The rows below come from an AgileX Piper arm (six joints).
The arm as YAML. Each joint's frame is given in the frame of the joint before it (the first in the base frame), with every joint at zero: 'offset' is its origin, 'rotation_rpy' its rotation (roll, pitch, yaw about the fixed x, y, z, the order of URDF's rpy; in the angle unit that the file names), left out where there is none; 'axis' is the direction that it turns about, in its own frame. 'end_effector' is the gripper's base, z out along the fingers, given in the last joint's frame.
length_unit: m
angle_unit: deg
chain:
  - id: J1
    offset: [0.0, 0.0, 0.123]
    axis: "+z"
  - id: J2
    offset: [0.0, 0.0, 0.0]
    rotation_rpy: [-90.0, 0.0, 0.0]
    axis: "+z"
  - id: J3
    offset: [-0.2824, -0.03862, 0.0]
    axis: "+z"
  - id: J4
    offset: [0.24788, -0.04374, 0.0]
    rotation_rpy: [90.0, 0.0, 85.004]
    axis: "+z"
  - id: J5
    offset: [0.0, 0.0, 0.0]
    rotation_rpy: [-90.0, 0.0, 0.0]
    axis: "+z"
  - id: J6
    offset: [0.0, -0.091, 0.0]
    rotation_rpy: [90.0, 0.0, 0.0]
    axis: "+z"
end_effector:
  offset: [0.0, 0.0, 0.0]
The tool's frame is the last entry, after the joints.
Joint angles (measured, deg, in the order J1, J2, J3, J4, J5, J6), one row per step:
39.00 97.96 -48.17 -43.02 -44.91 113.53
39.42 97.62 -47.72 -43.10 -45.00 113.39
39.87 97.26 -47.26 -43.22 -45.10 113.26
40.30 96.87 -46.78 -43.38 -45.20 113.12
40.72 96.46 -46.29 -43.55 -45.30 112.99
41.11 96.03 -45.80 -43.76 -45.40 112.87
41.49 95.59 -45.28 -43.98 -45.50 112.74
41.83 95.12 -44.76 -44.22 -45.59 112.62
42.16 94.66 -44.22 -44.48 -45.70 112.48
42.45 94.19 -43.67 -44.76 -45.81 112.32
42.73 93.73 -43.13 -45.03 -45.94 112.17
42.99 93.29 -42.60 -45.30 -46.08 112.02
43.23 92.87 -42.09 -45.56 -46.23 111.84
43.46 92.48 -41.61 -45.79 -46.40 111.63
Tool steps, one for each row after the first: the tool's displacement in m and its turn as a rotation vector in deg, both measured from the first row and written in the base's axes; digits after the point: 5 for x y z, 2 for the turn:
-0.00352 0.00060 0.00001 -0.09 -0.10 0.54
-0.00726 0.00126 0.00008 -0.18 -0.23 1.14
-0.01104 0.00173 0.00020 -0.29 -0.38 1.75
-0.01484 0.00207 0.00038 -0.39 -0.55 2.36
-0.01855 0.00224 0.00063 -0.50 -0.73 2.96
-0.02231 0.00225 0.00079 -0.63 -0.92 3.56
-0.02594 0.00204 0.00107 -0.75 -1.12 4.13
-0.02959 0.00173 0.00120 -0.89 -1.34 4.72
-0.03310 0.00121 0.00132 -1.05 -1.58 5.29
-0.03653 0.00066 0.00143 -1.17 -1.82 5.85
-0.03982 0.00005 0.00148 -1.30 -2.04 6.39
-0.04295 -0.00058 0.00151 -1.42 -2.30 6.92
-0.04590 -0.00117 0.00154 -1.51 -2.57 7.42

